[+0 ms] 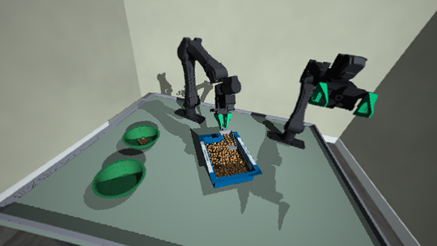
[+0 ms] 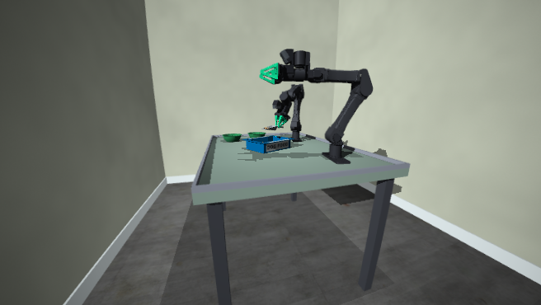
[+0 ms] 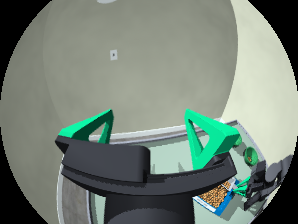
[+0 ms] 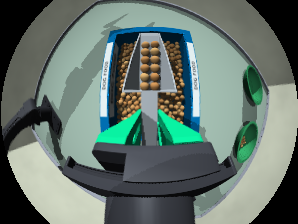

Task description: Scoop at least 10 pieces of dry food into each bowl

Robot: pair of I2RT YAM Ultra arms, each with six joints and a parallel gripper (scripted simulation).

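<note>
The grey scoop is 40 mm ahead of my right hand, 20 mm to the left of it and 10 mm below it. Round my right hand: box: 90 mm below, 70 mm ahead, 40 mm to the left.
</note>
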